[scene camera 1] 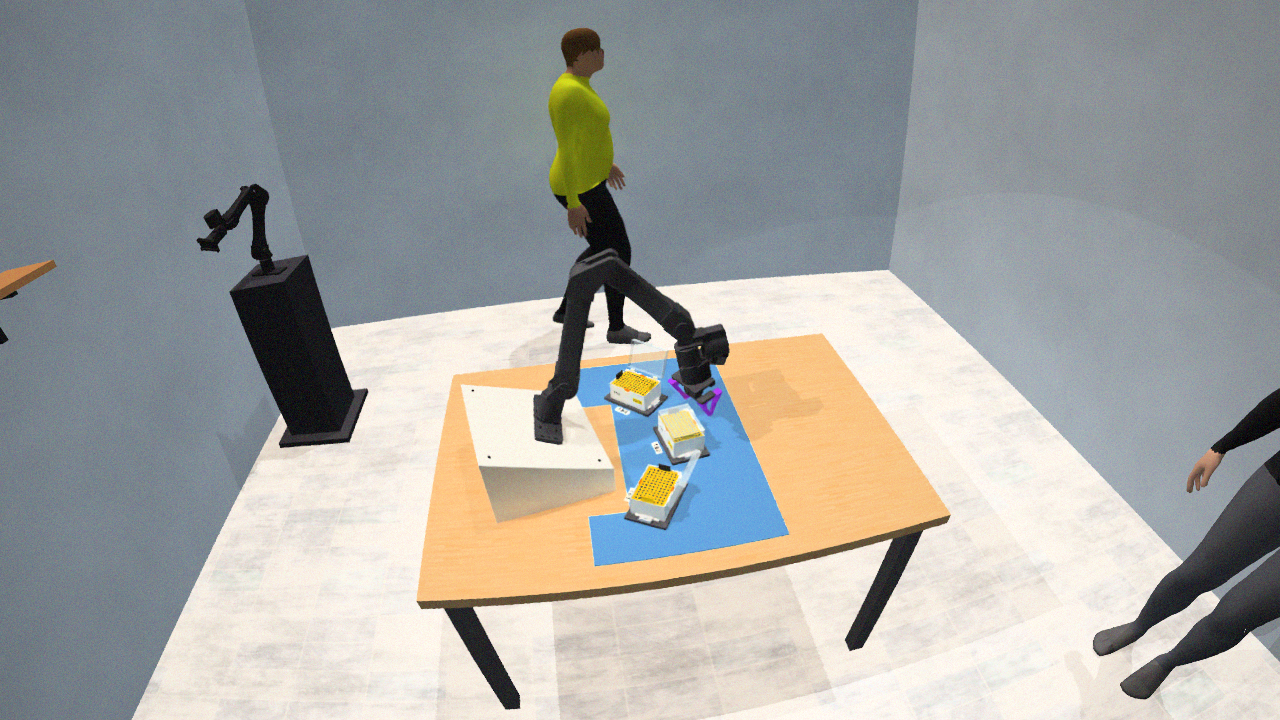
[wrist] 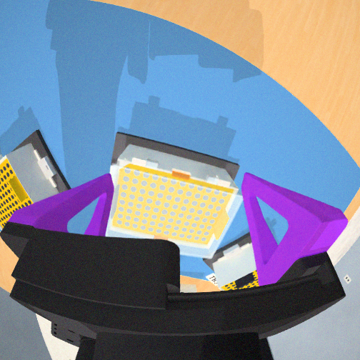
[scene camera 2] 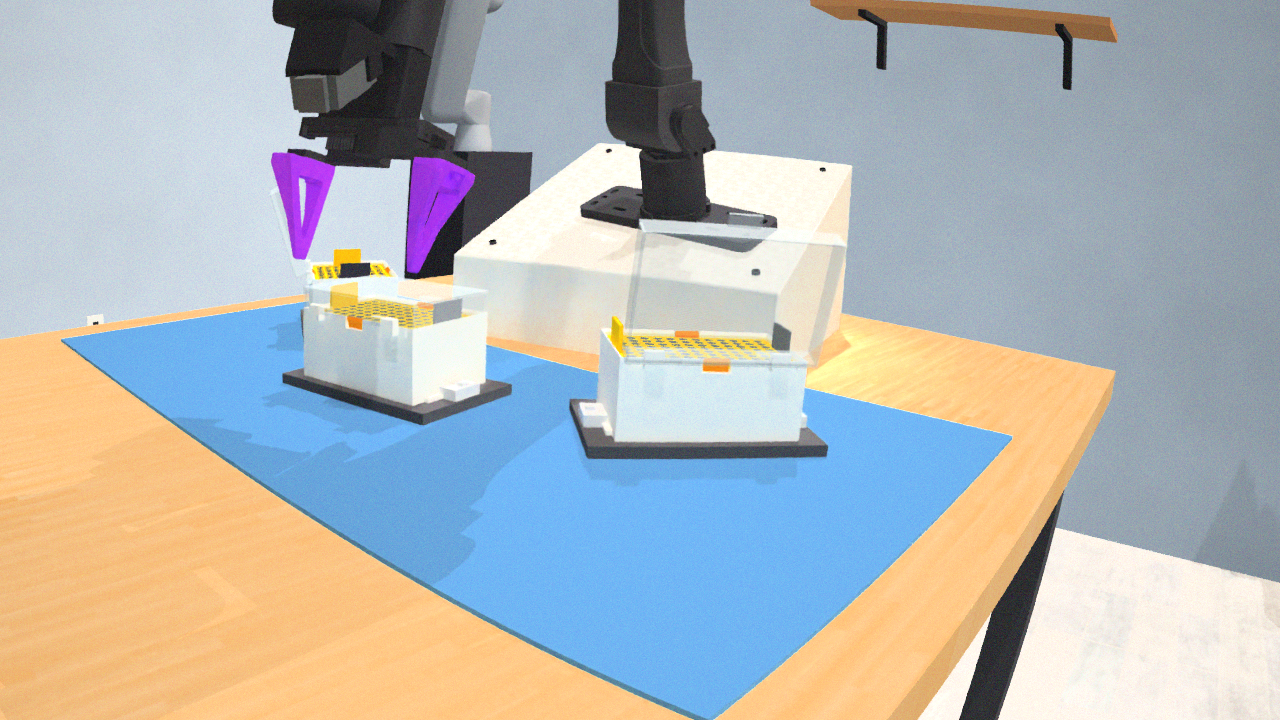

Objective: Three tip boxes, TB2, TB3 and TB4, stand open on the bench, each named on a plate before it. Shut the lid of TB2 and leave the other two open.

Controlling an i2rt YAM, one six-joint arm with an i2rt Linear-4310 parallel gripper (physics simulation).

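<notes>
TB2 is the middle box. Its clear lid lies down over the yellow tip rack; I cannot tell if it is fully seated. TB4 stands at the back in scene camera 1, its clear lid upright. TB3 stands at the front there, its lid raised and tilted outward. My gripper is open and empty above TB2, its purple fingers apart on either side. TB3's name plate partly shows.
The boxes stand on a blue mat on the wooden table. The white base block carries my arm beside the mat. A person in yellow stands behind the table, and another person's legs show at the right.
</notes>
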